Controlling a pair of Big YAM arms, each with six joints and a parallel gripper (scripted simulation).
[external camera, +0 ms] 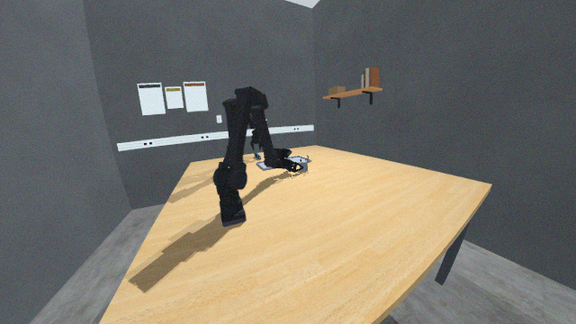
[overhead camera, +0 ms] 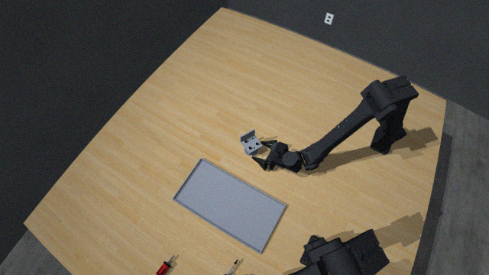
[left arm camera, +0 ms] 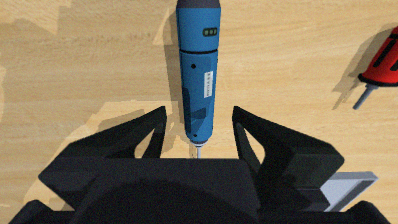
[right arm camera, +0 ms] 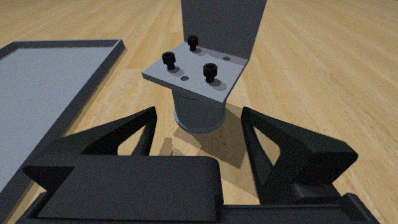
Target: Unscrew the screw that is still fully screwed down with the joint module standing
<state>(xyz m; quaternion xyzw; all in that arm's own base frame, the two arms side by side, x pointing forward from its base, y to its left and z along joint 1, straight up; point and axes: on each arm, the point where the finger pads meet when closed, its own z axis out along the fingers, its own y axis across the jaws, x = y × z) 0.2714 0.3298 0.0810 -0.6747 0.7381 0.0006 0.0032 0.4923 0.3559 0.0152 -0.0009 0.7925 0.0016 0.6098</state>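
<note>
The joint module lies 30 mm ahead of my right hand. Also, from my right hand: grey bracket (30 mm ahead, 40 mm above); grey tray (40 mm behind, 260 mm to the left, 30 mm below).
</note>
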